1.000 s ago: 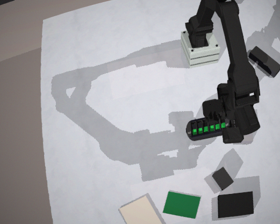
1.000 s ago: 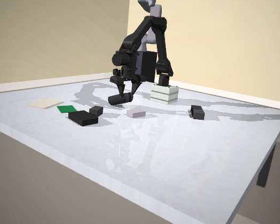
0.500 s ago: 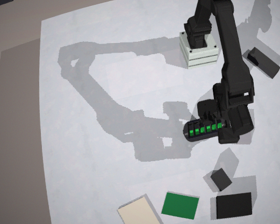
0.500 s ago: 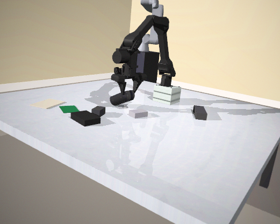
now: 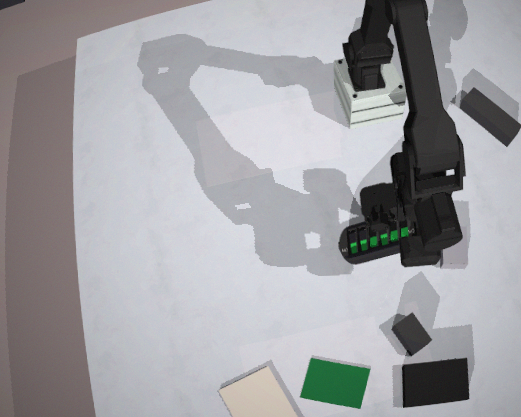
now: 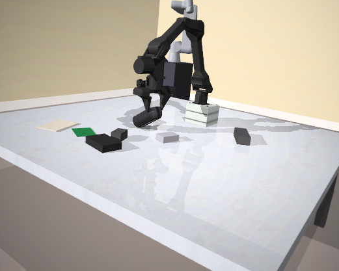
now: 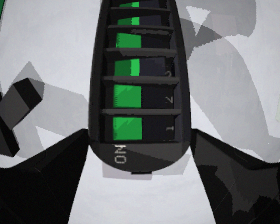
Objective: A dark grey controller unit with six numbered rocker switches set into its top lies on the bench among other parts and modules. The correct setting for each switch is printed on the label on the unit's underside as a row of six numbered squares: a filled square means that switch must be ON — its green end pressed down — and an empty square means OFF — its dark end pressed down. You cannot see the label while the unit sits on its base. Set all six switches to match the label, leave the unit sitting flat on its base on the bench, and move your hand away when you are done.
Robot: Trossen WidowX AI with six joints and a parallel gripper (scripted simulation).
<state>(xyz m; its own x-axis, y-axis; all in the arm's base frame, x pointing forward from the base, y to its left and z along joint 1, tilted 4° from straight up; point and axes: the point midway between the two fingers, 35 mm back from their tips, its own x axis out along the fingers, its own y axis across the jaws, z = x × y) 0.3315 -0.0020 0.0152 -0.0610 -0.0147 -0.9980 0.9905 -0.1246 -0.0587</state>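
The grey block lies 2 cm ahead of my gripper tip, 10 cm to the left of it and 8 cm below it. Round my gripper tip: green card 23 cm ahead, 16 cm to the right, 9 cm below; dark flat box 27 cm ahead, 1 cm to the left, 8 cm below; small dark cube 17 cm ahead, 1 cm to the right, 8 cm below.
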